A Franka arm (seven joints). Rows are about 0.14 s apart.
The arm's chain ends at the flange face. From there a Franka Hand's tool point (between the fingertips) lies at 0.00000 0.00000 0.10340 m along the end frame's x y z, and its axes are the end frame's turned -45 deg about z.
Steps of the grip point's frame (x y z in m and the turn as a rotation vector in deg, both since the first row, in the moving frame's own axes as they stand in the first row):
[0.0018 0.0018 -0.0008 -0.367 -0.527 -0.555]
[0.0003 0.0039 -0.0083 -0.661 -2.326 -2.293]
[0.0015 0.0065 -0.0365 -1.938 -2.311 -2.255]
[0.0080 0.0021 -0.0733 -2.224 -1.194 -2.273]
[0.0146 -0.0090 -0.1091 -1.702 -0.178 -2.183]
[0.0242 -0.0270 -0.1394 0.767 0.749 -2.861]
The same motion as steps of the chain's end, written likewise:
[0.0027 -0.0011 -0.0008 -0.632 -0.113 -0.555]
[0.0050 -0.0013 -0.0082 -2.112 -1.177 -2.293]
[0.0060 -0.0019 -0.0364 -3.004 -0.264 -2.255]
[0.0057 -0.0085 -0.0732 -2.417 0.728 -2.273]
[0.0020 -0.0190 -0.1091 -1.329 1.078 -2.183]
[-0.0019 -0.0343 -0.1394 1.072 -0.013 -2.861]

